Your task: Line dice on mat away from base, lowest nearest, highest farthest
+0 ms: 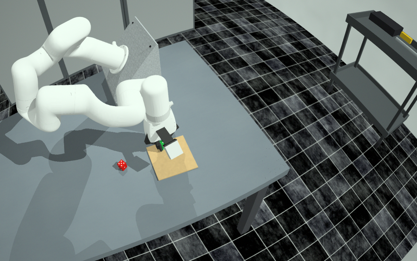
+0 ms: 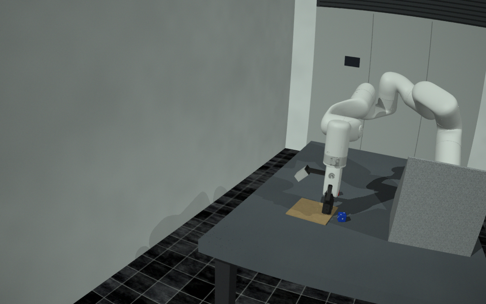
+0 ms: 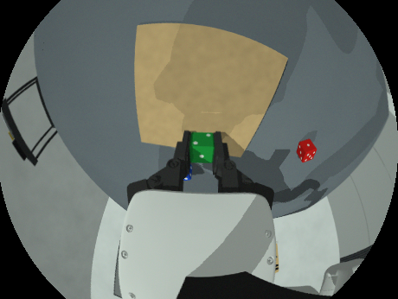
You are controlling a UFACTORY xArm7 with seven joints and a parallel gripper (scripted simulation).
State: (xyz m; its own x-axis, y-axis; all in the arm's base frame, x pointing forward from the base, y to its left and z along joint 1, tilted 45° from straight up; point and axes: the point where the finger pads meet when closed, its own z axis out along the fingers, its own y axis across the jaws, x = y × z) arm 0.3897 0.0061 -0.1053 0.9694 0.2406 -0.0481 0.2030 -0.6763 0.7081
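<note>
Now: the green die 10 mm below my hand. Also, from my hand: red die: 170 mm to the right, 30 mm ahead, 20 mm below; then tan mat: 50 mm ahead, 30 mm below, 10 mm to the left; then blue die: 60 mm behind, 20 mm to the left, 20 mm below.
</note>
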